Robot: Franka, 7 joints.
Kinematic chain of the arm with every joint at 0, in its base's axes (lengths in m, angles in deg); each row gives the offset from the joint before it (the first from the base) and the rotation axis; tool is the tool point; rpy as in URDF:
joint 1: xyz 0 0 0.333 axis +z
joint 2: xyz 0 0 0 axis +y
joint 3: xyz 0 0 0.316 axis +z
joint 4: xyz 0.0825 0 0 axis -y
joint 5: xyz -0.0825 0 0.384 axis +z
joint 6: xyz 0 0 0 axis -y
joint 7: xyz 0.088 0 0 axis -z
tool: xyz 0 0 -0.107 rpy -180 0 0
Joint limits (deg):
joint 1: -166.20..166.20
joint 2: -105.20..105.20
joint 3: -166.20..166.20
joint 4: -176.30..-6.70
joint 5: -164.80..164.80
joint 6: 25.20..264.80
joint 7: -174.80..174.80
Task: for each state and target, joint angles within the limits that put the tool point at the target. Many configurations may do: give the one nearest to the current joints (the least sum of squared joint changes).
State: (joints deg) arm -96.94 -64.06 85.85 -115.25 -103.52 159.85 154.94
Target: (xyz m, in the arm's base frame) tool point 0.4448 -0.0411 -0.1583
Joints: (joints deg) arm -116.94 -104.39 131.47 -101.92 -100.31 162.50 154.94
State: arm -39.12 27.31 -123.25 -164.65 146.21 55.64 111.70
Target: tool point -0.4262 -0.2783 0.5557
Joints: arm -42.56 19.56 -118.36 -133.66 151.01 66.91 111.70
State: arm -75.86 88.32 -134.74 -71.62 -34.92 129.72 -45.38
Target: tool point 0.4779 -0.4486 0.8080
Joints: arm -33.84 90.34 -165.52 -57.81 -36.84 129.04 -45.38
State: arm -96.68 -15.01 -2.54 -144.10 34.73 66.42 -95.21
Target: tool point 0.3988 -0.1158 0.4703
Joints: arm -64.25 -16.49 32.64 -126.81 47.08 70.26 -95.21
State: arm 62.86 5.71 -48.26 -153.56 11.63 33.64 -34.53
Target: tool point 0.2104 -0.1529 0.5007
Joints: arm 28.64 -35.53 -55.46 -131.12 9.97 25.20 -34.53
